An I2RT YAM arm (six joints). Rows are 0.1 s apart.
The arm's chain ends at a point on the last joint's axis. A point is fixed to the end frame.
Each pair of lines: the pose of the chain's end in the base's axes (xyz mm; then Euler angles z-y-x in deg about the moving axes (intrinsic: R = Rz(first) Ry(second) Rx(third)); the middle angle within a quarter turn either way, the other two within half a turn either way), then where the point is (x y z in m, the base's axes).
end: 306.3 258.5 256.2 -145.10 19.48 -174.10
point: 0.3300 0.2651 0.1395
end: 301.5 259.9 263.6 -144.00 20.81 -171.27
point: 0.3305 0.2638 0.1480
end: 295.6 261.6 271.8 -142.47 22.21 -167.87
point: 0.3307 0.2622 0.1578
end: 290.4 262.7 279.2 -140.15 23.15 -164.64
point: 0.3306 0.2606 0.1669
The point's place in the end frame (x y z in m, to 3 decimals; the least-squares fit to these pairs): 0.017 0.004 0.118
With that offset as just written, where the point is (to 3 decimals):
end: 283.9 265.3 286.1 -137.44 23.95 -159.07
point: 0.332 0.257 0.177
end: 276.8 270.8 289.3 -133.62 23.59 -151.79
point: 0.333 0.254 0.185
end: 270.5 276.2 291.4 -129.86 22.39 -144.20
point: 0.335 0.251 0.194
